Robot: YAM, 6 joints.
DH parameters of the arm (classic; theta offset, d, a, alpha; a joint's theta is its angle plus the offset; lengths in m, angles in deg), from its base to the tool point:
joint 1: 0 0.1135 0.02 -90
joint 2: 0 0 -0.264 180
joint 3: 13.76 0 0.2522 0
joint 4: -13.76 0 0.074 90
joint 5: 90 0 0 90
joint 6: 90 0.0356 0 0
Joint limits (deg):
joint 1: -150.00..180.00
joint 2: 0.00..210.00
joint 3: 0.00..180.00
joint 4: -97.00..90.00
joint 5: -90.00..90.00
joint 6: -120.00..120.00
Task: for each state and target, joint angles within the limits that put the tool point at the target. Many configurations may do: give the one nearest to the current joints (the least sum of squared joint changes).
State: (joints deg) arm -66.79 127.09 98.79 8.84 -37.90 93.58
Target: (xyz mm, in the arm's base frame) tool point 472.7 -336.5 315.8
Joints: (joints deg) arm -37.26 141.02 132.21 16.79 -31.15 93.58
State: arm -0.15 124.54 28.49 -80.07 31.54 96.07
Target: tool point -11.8 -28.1 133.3
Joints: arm -8.64 113.75 0.00 -82.67 56.12 96.07
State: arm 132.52 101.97 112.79 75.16 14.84 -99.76
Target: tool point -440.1 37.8 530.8
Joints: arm 175.82 121.92 130.42 55.01 9.09 -99.76
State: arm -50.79 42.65 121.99 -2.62 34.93 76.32
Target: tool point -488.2 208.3 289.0
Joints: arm -26.09 0.00 144.26 -21.51 50.89 76.32
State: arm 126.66 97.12 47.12 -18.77 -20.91 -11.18
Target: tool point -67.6 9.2 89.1
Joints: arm 154.95 84.66 14.30 -61.66 -34.74 -11.18
